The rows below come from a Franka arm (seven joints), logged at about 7 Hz.
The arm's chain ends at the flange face. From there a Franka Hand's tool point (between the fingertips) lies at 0.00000 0.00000 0.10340 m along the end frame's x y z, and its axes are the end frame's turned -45 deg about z.
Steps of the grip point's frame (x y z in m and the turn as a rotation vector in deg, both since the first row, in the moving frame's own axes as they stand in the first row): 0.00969 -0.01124 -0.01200 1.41 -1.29 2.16; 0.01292 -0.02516 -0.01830 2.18 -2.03 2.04; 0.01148 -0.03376 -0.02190 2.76 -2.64 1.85; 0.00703 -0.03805 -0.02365 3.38 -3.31 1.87; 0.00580 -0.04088 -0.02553 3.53 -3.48 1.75
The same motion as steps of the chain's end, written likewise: 0.00235 -0.01458 -0.01194 0.08 -1.91 2.16; -0.00329 -0.02664 -0.01816 0.11 -2.98 2.04; -0.00887 -0.03173 -0.02167 0.08 -3.82 1.85; -0.01341 -0.03165 -0.02330 0.05 -4.73 1.87; -0.01587 -0.03281 -0.02514 0.04 -4.96 1.75
